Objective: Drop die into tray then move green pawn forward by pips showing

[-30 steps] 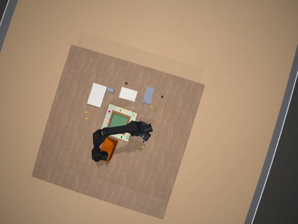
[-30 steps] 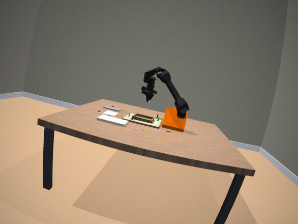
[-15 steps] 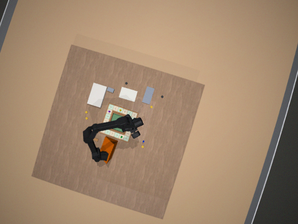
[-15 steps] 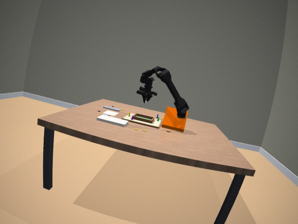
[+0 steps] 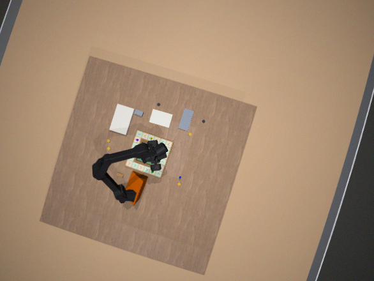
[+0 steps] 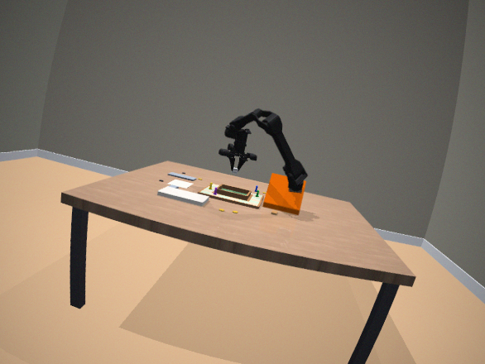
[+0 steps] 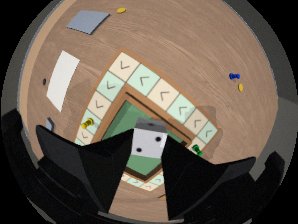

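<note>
The green pawn lies 140 mm behind my gripper tip, 10 mm to the left of it and 80 mm below it. Also, from my gripper tip: white die: right at my gripper tip; then yellow pawn: 90 mm ahead, 90 mm to the left, 80 mm below; then green tray: 20 mm behind, 70 mm to the left, 110 mm below.
</note>
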